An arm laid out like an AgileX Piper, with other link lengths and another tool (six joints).
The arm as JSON. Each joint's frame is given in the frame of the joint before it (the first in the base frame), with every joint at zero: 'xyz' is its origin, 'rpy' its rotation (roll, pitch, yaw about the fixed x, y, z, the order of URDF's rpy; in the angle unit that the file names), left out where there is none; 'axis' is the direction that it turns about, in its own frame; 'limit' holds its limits. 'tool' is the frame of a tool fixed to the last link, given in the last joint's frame.
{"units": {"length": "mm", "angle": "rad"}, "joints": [
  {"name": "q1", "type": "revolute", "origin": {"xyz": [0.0, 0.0, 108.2]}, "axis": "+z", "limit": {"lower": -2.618, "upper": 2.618}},
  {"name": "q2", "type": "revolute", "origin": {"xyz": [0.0, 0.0, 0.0]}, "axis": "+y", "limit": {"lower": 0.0, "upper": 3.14}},
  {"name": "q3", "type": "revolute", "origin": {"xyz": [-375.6, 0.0, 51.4]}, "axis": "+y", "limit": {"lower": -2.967, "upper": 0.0}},
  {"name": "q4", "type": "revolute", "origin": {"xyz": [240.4, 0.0, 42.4]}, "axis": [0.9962, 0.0, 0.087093], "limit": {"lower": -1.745, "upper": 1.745}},
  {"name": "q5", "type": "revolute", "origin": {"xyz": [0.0, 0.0, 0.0]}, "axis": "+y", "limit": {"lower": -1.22, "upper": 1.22}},
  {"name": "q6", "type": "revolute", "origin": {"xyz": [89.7, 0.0, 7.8]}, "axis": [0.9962, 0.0, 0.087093], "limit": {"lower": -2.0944, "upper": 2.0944}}
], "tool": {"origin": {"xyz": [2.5, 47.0, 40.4], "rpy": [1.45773, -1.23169, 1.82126]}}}
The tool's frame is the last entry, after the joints.
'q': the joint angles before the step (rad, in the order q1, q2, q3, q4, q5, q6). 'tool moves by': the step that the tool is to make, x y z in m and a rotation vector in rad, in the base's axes. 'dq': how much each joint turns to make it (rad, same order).
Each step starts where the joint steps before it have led.
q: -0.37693 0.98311 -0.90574 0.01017 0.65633 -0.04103
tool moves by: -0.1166 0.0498 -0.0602 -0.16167 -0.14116 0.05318
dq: -0.00008 -0.41952 0.32596 -0.01003 -0.09707 -0.10357
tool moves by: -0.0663 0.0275 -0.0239 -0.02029 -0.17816 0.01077
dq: 0.00049 -0.28646 0.08042 0.04730 0.03286 0.00053
